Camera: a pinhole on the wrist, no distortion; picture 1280 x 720 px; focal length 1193.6 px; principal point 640.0 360.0 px. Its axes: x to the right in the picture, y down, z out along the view. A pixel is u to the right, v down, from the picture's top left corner.
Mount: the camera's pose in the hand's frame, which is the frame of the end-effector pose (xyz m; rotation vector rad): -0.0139 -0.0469 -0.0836 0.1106 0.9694 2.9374
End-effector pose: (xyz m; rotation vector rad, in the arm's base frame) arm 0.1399 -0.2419 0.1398 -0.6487 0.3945 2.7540
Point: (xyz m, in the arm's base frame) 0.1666 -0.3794 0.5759
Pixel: outside the picture
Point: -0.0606 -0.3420 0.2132
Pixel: 214 98
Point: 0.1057 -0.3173 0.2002
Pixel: 749 112
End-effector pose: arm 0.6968 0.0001 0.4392 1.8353 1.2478 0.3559
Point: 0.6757 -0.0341 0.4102
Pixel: outside the picture
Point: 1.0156 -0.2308 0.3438
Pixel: 776 645
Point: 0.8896 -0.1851 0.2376
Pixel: outside the picture
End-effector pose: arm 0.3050 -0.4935 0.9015 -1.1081 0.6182 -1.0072
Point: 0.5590 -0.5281 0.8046
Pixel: 209 234
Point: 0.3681 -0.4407 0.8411
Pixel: 802 214
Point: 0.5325 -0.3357 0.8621
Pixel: 831 528
